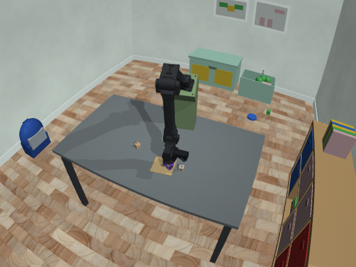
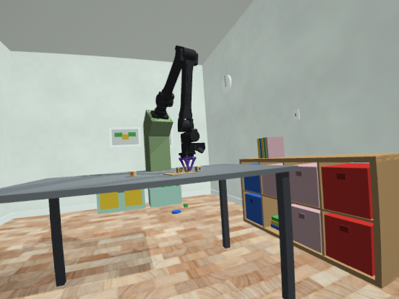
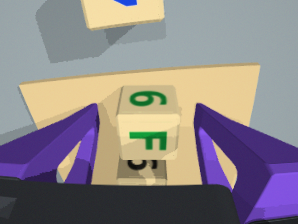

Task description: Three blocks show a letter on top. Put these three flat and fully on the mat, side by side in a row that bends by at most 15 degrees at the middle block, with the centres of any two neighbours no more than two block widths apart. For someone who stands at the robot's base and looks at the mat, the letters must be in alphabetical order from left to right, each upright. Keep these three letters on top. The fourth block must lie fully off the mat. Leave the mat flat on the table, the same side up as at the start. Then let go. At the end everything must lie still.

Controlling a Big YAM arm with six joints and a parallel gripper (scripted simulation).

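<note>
My gripper is now 50 mm to the left of the wooden block. Round my hand: mat 50 mm to the right, 20 mm below.
</note>
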